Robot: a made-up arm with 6 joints.
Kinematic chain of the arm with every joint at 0, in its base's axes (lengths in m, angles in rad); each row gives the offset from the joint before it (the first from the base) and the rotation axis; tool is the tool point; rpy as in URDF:
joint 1: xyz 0 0 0.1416 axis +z
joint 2: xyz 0 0 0 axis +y
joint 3: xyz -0.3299 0 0.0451 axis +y
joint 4: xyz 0.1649 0 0.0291 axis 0.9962 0 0.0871
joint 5: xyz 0 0 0 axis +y
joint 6: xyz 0.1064 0 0.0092 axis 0.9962 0 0.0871
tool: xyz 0 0 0 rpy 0 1.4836 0
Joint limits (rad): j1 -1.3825..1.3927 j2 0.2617..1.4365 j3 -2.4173..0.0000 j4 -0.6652..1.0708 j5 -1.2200..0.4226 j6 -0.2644..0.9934
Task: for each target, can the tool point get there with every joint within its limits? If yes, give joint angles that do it. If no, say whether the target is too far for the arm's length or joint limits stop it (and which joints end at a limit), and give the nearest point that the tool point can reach.
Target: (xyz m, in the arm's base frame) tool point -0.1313 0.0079 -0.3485
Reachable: no: joint limits stop it (at a limit: joint 2, joint 3, joint 5) | nearest point -0.0518 0.0031 0.1958 | short by 0.550 m
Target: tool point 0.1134 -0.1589 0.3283
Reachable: yes | joints -0.9457 1.3204 -0.5764 0.0715 -0.1296 0.7480
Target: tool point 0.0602 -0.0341 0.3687
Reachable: yes | joints -0.6010 0.7834 -0.4184 -0.2477 -0.2289 -0.1180
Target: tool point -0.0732 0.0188 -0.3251
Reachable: no: joint limits stop it (at a limit: joint 2, joint 3, joint 5) | nearest point -0.0503 0.0129 0.1958 | short by 0.521 m
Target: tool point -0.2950 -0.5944 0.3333
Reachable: no: too far | nearest point -0.2339 -0.4712 0.3667 | short by 0.142 m
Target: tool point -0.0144 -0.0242 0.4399
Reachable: yes | joints 0.3371 0.4817 -0.6249 0.5276 -0.3433 0.3584
